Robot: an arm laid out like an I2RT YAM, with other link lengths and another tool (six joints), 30 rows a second.
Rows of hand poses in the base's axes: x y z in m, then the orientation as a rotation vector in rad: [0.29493, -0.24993, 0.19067, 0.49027, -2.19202, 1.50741]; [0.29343, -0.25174, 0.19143, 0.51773, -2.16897, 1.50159]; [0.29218, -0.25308, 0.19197, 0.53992, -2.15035, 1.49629]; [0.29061, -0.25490, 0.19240, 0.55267, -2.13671, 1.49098]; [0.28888, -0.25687, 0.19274, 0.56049, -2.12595, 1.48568]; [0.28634, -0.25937, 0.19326, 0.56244, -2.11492, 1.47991]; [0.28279, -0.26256, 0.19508, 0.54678, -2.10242, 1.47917]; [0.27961, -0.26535, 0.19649, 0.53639, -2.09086, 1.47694]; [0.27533, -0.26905, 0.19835, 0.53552, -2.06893, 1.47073]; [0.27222, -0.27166, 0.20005, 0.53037, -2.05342, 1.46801]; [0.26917, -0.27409, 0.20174, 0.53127, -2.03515, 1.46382]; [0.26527, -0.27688, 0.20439, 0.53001, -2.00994, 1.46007]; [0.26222, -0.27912, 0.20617, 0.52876, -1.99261, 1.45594]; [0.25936, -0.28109, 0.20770, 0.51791, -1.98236, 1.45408]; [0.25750, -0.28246, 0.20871, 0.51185, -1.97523, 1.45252]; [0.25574, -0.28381, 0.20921, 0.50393, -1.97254, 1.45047]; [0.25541, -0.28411, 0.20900, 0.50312, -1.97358, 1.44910]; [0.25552, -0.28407, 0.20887, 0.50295, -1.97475, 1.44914]
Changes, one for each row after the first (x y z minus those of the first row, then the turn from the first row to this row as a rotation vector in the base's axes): [-0.00150, -0.00181, 0.00076, -0.00400, 0.02664, 0.00992]; [-0.00275, -0.00315, 0.00130, -0.00690, 0.04836, 0.01795]; [-0.00432, -0.00497, 0.00173, -0.00897, 0.06405, 0.02102]; [-0.00605, -0.00694, 0.00207, -0.01047, 0.07643, 0.02154]; [-0.00859, -0.00944, 0.00259, -0.01299, 0.08776, 0.01788]; [-0.01214, -0.01263, 0.00441, -0.02216, 0.09304, 0.00403]; [-0.01532, -0.01542, 0.00582, -0.02912, 0.09971, -0.00666]; [-0.01960, -0.01912, 0.00768, -0.03777, 0.11827, -0.01497]; [-0.02271, -0.02173, 0.00938, -0.04563, 0.12933, -0.02322]; [-0.02576, -0.02416, 0.01107, -0.05308, 0.14469, -0.02856]; [-0.02966, -0.02695, 0.01372, -0.06493, 0.16415, -0.03672]; [-0.03271, -0.02919, 0.01550, -0.07242, 0.17823, -0.04321]; [-0.03557, -0.03116, 0.01703, -0.07916, 0.18351, -0.05381]; [-0.03743, -0.03253, 0.01804, -0.08343, 0.18771, -0.06026]; [-0.03919, -0.03388, 0.01854, -0.08541, 0.18850, -0.06723]; [-0.03952, -0.03418, 0.01833, -0.08431, 0.18827, -0.06814]; [-0.03941, -0.03414, 0.01820, -0.08373, 0.18738, -0.06798]
